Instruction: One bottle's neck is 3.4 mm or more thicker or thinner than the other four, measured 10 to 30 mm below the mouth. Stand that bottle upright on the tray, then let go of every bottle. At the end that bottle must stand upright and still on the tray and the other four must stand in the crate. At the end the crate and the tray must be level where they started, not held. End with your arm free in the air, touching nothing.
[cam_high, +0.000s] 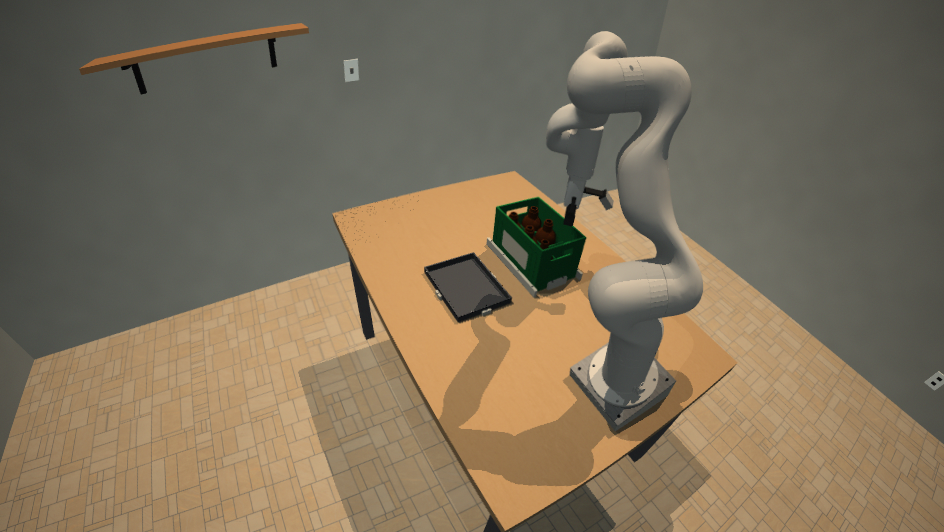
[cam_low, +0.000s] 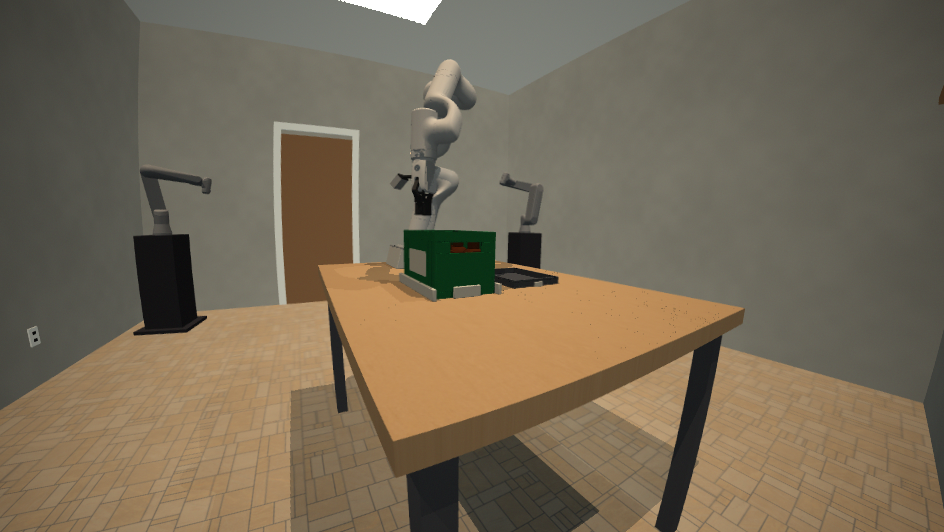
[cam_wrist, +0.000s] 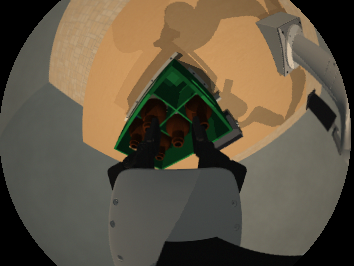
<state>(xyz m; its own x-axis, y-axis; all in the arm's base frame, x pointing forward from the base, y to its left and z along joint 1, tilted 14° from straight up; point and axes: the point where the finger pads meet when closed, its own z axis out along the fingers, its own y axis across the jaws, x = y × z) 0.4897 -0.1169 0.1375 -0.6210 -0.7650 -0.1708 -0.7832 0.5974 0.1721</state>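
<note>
My gripper is now 1 cm past the brown bottle, 8 cm to the right of it and 16 cm above it. The rest, counted from my hand: black tray: 3 cm ahead, 33 cm to the left, 23 cm below; green crate: 8 cm ahead, 5 cm to the left, 16 cm below.
</note>
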